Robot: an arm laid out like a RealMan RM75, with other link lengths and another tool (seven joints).
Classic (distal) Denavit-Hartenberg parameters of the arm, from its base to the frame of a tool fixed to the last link. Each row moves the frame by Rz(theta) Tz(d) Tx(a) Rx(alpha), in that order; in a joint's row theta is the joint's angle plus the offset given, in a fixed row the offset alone. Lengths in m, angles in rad.
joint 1: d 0.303  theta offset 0  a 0  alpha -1.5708
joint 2: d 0  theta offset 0  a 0  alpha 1.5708
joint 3: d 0.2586  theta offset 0  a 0  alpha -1.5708
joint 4: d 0  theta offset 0  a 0  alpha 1.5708
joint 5: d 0.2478  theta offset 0  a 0  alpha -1.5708
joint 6: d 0  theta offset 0  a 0  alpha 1.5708
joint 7: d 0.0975  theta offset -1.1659  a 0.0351  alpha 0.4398
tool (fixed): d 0.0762  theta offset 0  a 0  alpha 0
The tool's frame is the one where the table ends.
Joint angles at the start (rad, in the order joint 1, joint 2, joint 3, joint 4, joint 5, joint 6, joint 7):
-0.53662, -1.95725, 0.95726, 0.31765, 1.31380, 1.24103, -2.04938
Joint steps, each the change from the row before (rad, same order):
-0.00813, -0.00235, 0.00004, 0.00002, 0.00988, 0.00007, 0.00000
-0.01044, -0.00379, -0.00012, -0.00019, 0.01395, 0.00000, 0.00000
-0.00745, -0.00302, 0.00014, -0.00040, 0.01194, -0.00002, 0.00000
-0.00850, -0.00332, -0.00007, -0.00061, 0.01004, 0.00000, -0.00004
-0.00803, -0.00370, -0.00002, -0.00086, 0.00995, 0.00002, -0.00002
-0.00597, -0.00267, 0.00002, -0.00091, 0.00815, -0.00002, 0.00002
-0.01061, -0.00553, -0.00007, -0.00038, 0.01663, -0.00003, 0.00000
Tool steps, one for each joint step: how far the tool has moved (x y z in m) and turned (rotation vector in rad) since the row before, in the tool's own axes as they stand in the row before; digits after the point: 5 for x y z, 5 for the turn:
-0.00199, 0.00151, 0.00334, 0.00991, -0.00388, 0.00880
-0.00268, 0.00155, 0.00462, 0.01383, -0.00526, 0.01107
-0.00193, 0.00067, 0.00352, 0.01204, -0.00363, 0.00817
-0.00223, 0.00134, 0.00379, 0.01018, -0.00472, 0.00826
-0.00223, 0.00100, 0.00386, 0.01022, -0.00490, 0.00753
-0.00160, 0.00058, 0.00286, 0.00842, -0.00339, 0.00565
-0.00304, 0.00098, 0.00536, 0.01655, -0.00600, 0.01148

